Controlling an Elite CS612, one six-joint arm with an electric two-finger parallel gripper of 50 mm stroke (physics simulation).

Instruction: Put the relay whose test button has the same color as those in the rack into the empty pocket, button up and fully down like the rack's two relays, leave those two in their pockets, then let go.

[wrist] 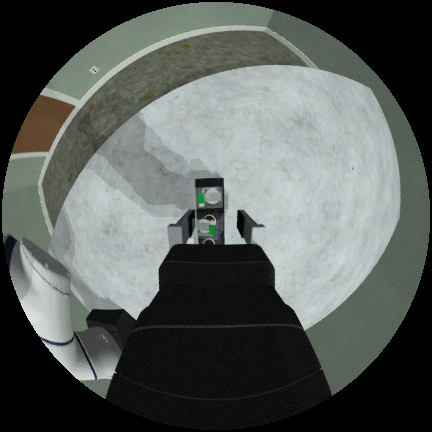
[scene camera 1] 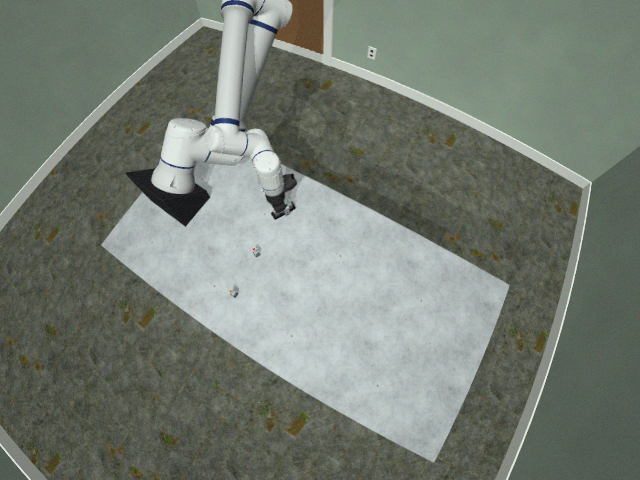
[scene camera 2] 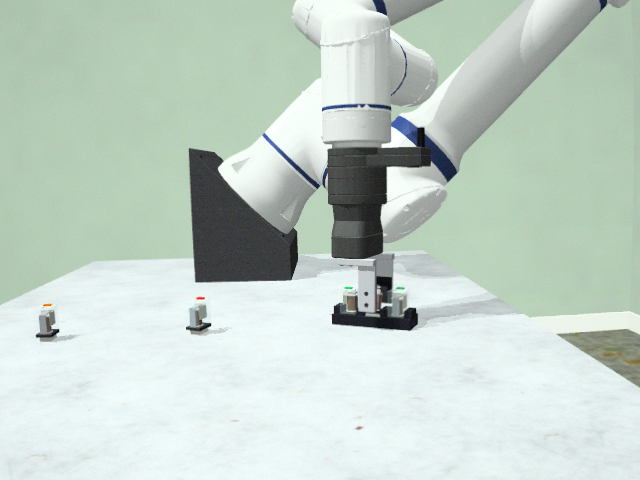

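Pixels of known places: gripper, fingertip midpoint: [wrist: 215, 218] [scene camera 1: 284, 209] [scene camera 2: 376, 306]; arm's base, link origin: [wrist: 109, 353] [scene camera 1: 172, 183] [scene camera 2: 253, 200].
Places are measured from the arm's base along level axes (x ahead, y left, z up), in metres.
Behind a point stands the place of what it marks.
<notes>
The black rack [scene camera 2: 374, 323] @(x 0.463, y 0.186, z -0.138 m) [wrist: 209, 182] @(x 0.466, y 0.230, z -0.121 m) holds three relays in a row. A green-button relay [scene camera 2: 398, 303] @(x 0.473, y 0.215, z -0.111 m) [wrist: 213, 196] @(x 0.464, y 0.215, z -0.097 m) stands upright in one end pocket. Another green-button relay [scene camera 2: 350, 300] @(x 0.444, y 0.157, z -0.111 m) stands upright in the other end pocket, mostly hidden in the wrist view. The middle relay [wrist: 204, 226] @(x 0.441, y 0.193, z -0.094 m) sits in the middle pocket with its green button up, on the opposite side from the far relay's button in the wrist view. A finger largely hides it in scene camera 2, so its exact depth and tilt cannot be told. My gripper [scene camera 2: 377, 302] @(x 0.453, y 0.189, z -0.119 m) [wrist: 215, 218] @(x 0.453, y 0.189, z -0.119 m) is open, its fingers on either side of this relay, apart from it.
A red-button relay [scene camera 1: 256, 251] @(x 0.467, y -0.036, z -0.101 m) [scene camera 2: 197, 315] @(x 0.476, y -0.034, z -0.117 m) stands on the pale table [scene camera 1: 361, 310] @(x 0.949, y -0.013, z -0.143 m) [scene camera 2: 289, 403] @(x 0.706, y 0.084, z -0.144 m), left of the rack in scene camera 2. An orange-button relay [scene camera 1: 234, 291] @(x 0.488, y -0.220, z -0.101 m) [scene camera 2: 46, 323] @(x 0.495, y -0.222, z -0.119 m) stands farther left. The arm's black base mount [scene camera 2: 232, 237] @(x 0.103, y -0.032, z -0.061 m) is behind them.
</notes>
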